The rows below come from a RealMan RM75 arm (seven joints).
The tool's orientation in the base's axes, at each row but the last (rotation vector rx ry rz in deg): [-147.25 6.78 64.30]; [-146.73 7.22 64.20]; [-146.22 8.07 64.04]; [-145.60 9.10 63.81]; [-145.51 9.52 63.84]
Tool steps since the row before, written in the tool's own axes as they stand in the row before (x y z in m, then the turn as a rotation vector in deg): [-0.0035 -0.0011 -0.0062 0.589 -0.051 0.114]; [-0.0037 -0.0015 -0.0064 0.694 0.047 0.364]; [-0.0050 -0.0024 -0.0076 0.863 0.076 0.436]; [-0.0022 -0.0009 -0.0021 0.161 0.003 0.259]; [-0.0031 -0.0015 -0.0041 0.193 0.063 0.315]
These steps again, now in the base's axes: [0.0022 -0.0012 0.0068 0.335 0.119 -0.486]; [0.0022 -0.0010 0.0071 0.212 0.119 -0.747]; [0.0024 -0.0007 0.0091 0.271 0.126 -0.923]; [0.0002 0.0000 0.0032 -0.069 0.099 -0.280]; [0.0011 -0.0002 0.0052 -0.101 0.066 -0.355]
